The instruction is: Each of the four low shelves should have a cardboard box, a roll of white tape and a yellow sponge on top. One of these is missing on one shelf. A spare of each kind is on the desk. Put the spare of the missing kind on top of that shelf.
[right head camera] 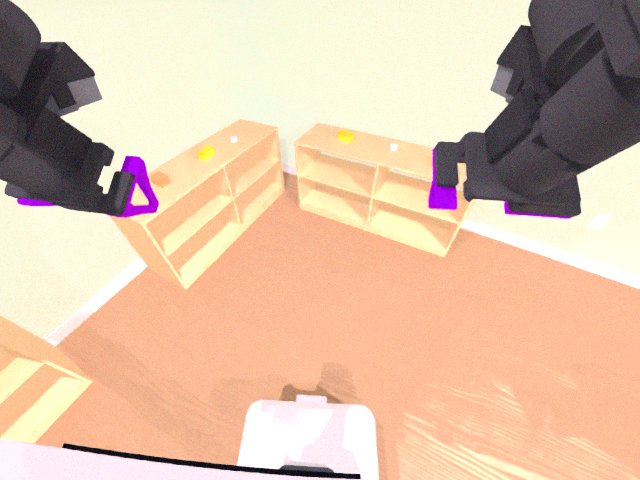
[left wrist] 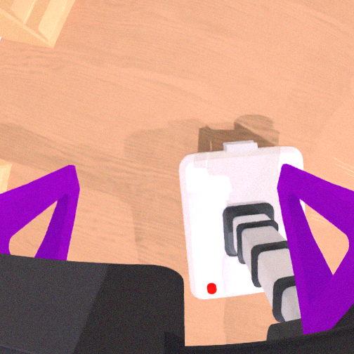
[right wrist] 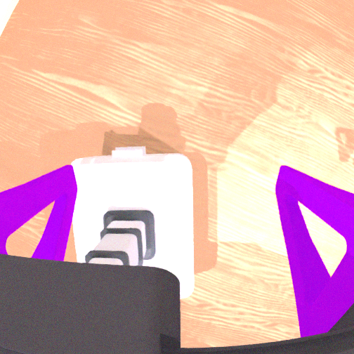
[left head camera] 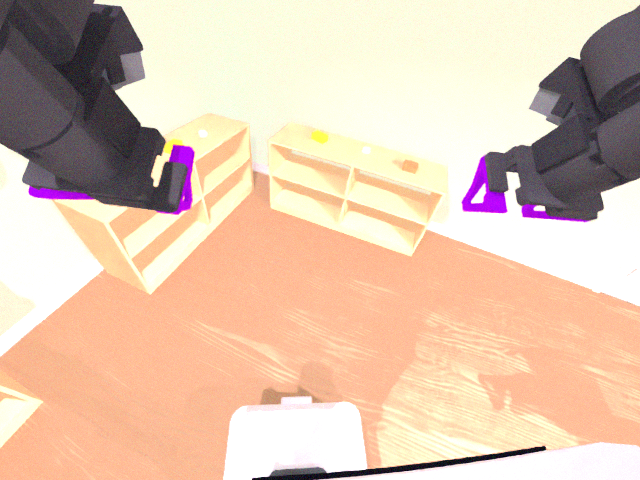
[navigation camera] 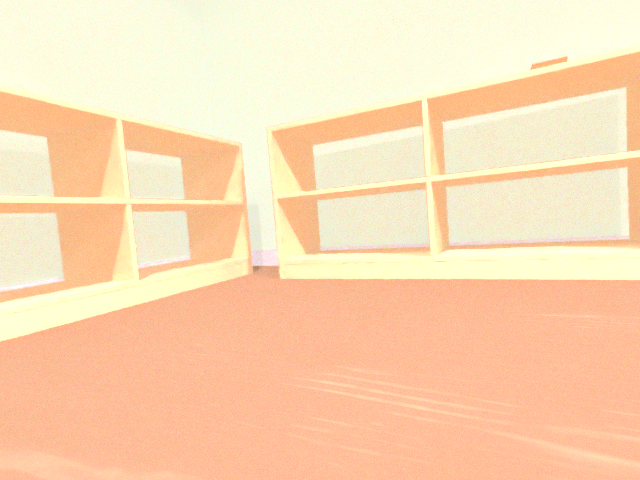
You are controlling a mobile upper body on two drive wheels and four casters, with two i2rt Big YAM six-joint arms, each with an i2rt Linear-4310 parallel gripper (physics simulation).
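Frame: origin at the left arm's base, x ahead, y left, z up, level; millimetres.
Seen in the pictures: left gripper, fingertip midpoint: (right head camera: pixel 124 203) (left head camera: pixel 149 199); right gripper, fingertip midpoint: (right head camera: pixel 467 206) (left head camera: pixel 493 209).
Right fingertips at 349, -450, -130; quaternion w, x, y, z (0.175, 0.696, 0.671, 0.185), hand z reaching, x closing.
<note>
Offsets run from my right fingertips to a thing's top centre, as dx, dy, dz. Level surfaces: height alone.
The left low shelf (left head camera: pixel 222 126) (right head camera: pixel 253 131) (navigation camera: pixel 121 155) has a cardboard box @(+974, +1166, -620) (right head camera: pixel 161 178), a yellow sponge @(+1285, +998, -625) (right head camera: pixel 205 152) and a roll of white tape @(+1501, +875, -646) (left head camera: pixel 202 133) (right head camera: pixel 233 139) on top. The right low shelf (left head camera: pixel 289 133) (right head camera: pixel 317 135) (navigation camera: pixel 426 139) has a yellow sponge @(+1542, +77, -625) (left head camera: pixel 319 136) (right head camera: pixel 345 136), white tape @(+1422, -244, -646) (left head camera: pixel 366 150) (right head camera: pixel 393 147) and a cardboard box @(+1223, -503, -620) (left head camera: pixel 409 165) (navigation camera: pixel 549 63) on top. My left gripper (left head camera: pixel 124 204) (right head camera: pixel 80 206) (left wrist: pixel 178 175) and right gripper (left head camera: pixel 516 209) (right head camera: pixel 485 206) (right wrist: pixel 178 172) are open and empty, raised well in front of the shelves. The desk does not show.
Part of a third low shelf @(dz -1201) (left head camera: pixel 20 408) (right head camera: pixel 46 397) shows at the lower left; its top is mostly out of view. The two full shelves meet near a room corner with a narrow gap. My white base (left head camera: pixel 297 428) (right head camera: pixel 310 428) (right wrist: pixel 165 190) stands on the wooden floor @(dz -1280) (left head camera: pixel 258 268).
</note>
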